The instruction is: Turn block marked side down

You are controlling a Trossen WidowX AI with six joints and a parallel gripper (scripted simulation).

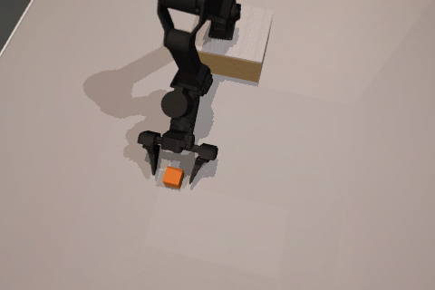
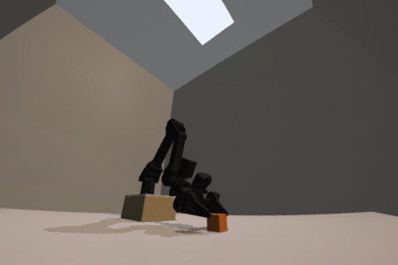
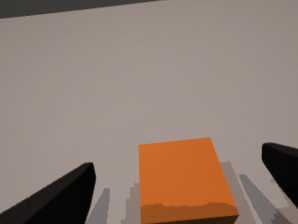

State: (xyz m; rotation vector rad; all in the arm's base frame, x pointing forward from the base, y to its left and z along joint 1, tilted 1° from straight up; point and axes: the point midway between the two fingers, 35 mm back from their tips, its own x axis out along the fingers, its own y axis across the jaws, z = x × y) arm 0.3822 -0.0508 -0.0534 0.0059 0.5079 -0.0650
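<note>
My gripper tip is now 20 mm past the block and 20 mm above it.
</note>
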